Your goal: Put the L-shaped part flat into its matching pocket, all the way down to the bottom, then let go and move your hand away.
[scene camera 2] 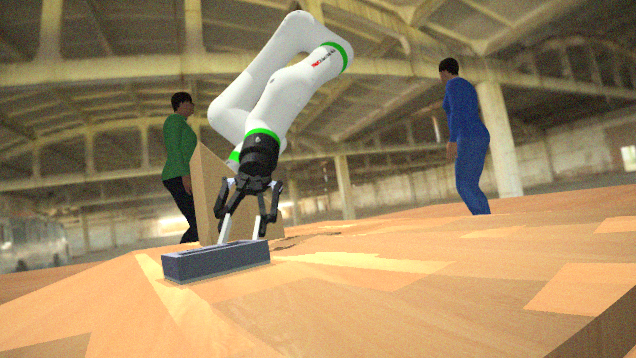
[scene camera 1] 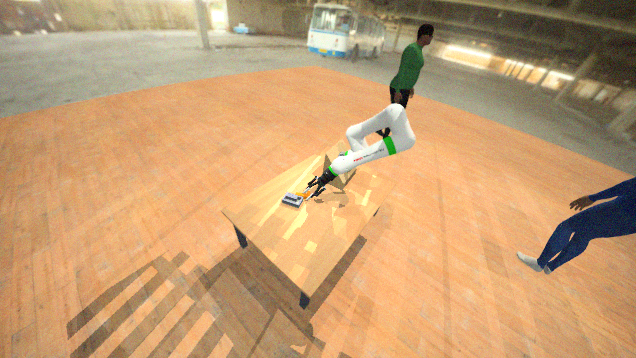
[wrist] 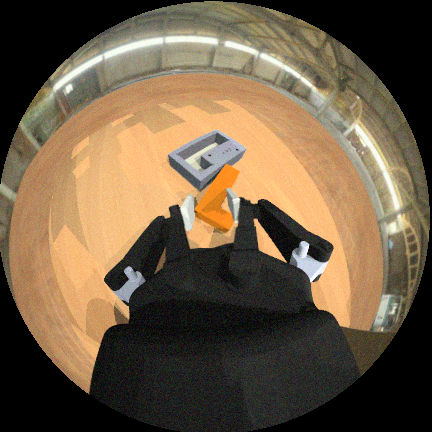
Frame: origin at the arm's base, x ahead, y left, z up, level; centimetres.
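Where they show: gripper, fingertip midpoint: [scene camera 1: 305, 196] [wrist: 210, 199].
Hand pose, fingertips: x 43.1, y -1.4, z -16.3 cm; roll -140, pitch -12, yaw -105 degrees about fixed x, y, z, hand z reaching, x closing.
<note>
Things, the pixels of their top centre, and the offset from my fingertips. "spot": a spot on its surface instead. Level surfaces: height alone.
- orange L-shaped part, middle of its top: [wrist: 227, 191] [scene camera 1: 303, 193] dx -0.1, dy -2.9, dz +1.3 cm
- grey tray, middle of its top: [scene camera 2: 213, 247] [wrist: 209, 148] [scene camera 1: 292, 198] dx +9.8, dy -3.7, dz +1.9 cm
- L-shaped pocket, surface spot: [wrist: 192, 159] spot: dx +10.6, dy -0.4, dz -1.2 cm
- wooden table, its level: dz -1.7 cm
The orange L-shaped part [scene camera 1: 303, 195] [wrist: 216, 192] lies between the fingers, its corner at the left finger and its short leg's end at the right one. Its long arm points towards the grey tray [scene camera 1: 291, 203] [scene camera 2: 215, 264] [wrist: 185, 171] and overlaps the tray's near edge in the wrist view. My gripper [scene camera 1: 307, 194] [scene camera 2: 239, 240] [wrist: 210, 199] is low beside the tray, partly closed, and looks shut on the part. The L-shaped pocket [wrist: 192, 159] in the tray is empty and shows a pale floor. In scene camera 2 the part is hidden behind the tray.
The wooden table [scene camera 1: 270, 225] carries the tray and the arm. A tan upright panel [scene camera 2: 210, 200] stands behind the gripper. A person in green [scene camera 1: 409, 67] [scene camera 2: 179, 145] is behind the arm. A person in blue [scene camera 1: 582, 225] [scene camera 2: 466, 125] is off to the right.
</note>
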